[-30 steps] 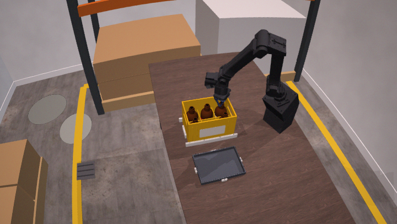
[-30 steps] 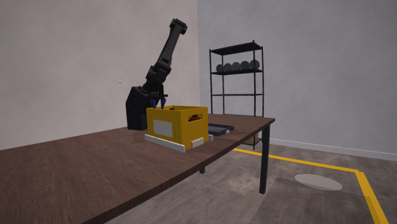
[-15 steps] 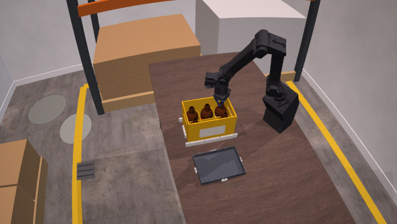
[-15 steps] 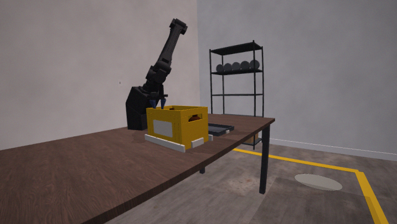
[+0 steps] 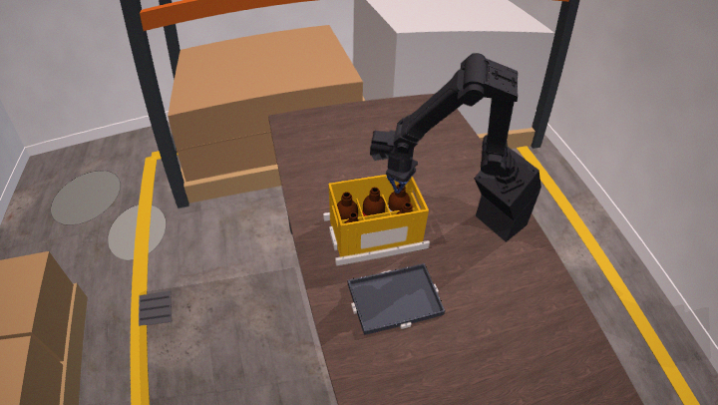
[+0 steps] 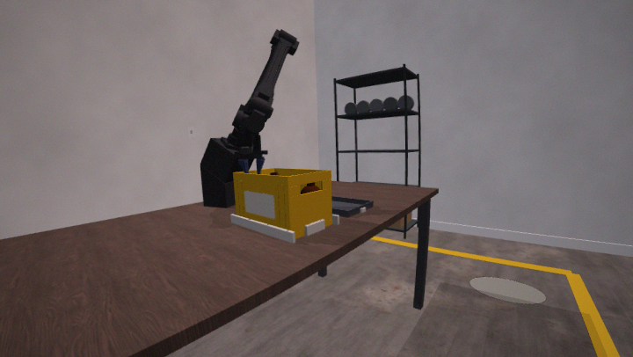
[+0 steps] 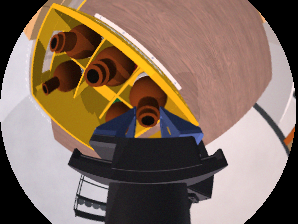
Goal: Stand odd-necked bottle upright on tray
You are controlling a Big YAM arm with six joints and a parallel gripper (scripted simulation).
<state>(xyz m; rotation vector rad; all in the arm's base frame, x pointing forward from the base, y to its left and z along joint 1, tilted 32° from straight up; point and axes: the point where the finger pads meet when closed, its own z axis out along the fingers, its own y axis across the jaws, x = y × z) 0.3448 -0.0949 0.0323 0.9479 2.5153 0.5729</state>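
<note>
Right now my hand is 8 cm short of the yellow crate, 7 cm above it and 6 cm to the right of it. Round my hand: glass bottle 16 cm ahead, 12 cm to the left, 7 cm below; dark tray 33 cm to the left, 14 cm below, 5 cm ahead.
</note>
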